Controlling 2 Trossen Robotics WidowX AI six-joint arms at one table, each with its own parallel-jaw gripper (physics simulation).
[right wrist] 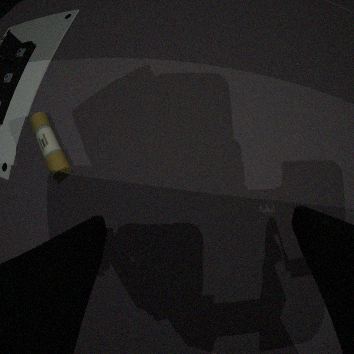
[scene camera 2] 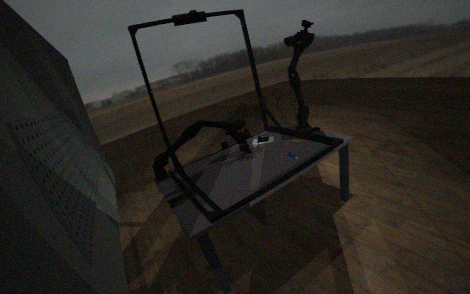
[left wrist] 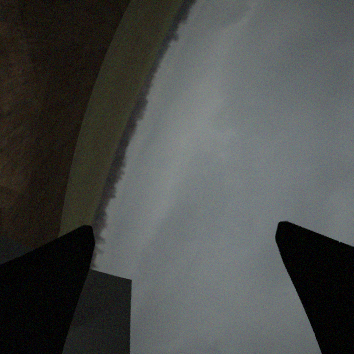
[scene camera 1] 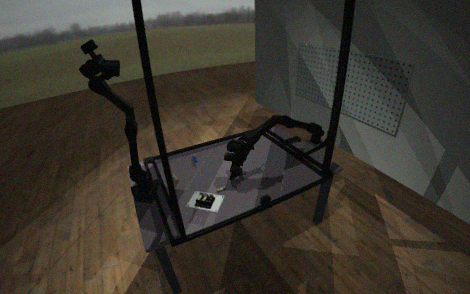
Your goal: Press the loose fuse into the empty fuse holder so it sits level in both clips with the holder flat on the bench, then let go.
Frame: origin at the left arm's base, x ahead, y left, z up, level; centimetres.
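Seen in the pictures: left gripper, fingertip midpoint: (scene camera 2: 313, 29) (left wrist: 187, 235) (scene camera 1: 102, 55); right gripper, fingertip midpoint: (right wrist: 201, 222) (scene camera 2: 250, 149) (scene camera 1: 230, 175); left arm's base, origin of the base link: (scene camera 2: 303, 126) (scene camera 1: 145, 189); right arm's base, origin of the base link: (scene camera 2: 162, 178) (scene camera 1: 315, 141).
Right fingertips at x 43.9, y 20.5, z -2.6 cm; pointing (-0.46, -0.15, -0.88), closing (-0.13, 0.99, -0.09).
Pixels of each thing's top centre, then the offset from my right fingertips to it. "*": a spot on its surface instead.
- loose fuse, middle of its top: (right wrist: 42, 141) (scene camera 1: 221, 188) dx -3.7, dy -10.6, dz -1.3 cm
- black fuse holder, surface spot: (right wrist: 6, 95) * dx -8.1, dy -17.3, dz -1.8 cm
- blue cylinder, middle of its top: (scene camera 2: 290, 154) (scene camera 1: 195, 159) dx -26.0, dy +16.6, dz -1.3 cm
- yellow piece, middle of its top: (scene camera 1: 174, 176) (scene camera 2: 295, 139) dx -33.4, dy -3.5, dz -0.6 cm
The loose fuse (scene camera 1: 221, 189) (right wrist: 49, 145), yellow-brown with a white label, lies on the bench just beside the white plate (scene camera 1: 215, 205) (right wrist: 42, 60). The black fuse holder (scene camera 1: 205, 203) (right wrist: 6, 95) stands on that plate and is cut off in the right wrist view; the state of each clip is too small and dark to tell. My right gripper (scene camera 1: 236, 177) (scene camera 2: 246, 149) (right wrist: 201, 222) is open and empty, pointing down above the bench, to the fuse's right in scene camera 1. My left gripper (scene camera 1: 89, 46) (scene camera 2: 307, 23) (left wrist: 187, 235) is open and empty, raised high and pointing up.
A blue cylinder (scene camera 1: 195, 159) (scene camera 2: 292, 156) and another yellow piece (scene camera 1: 175, 178) (scene camera 2: 295, 141) lie elsewhere on the bench. Black frame posts (scene camera 1: 153, 90) (scene camera 1: 341, 85) rise at the bench's sides. A small black block (scene camera 1: 265, 200) sits at the near edge in scene camera 1.
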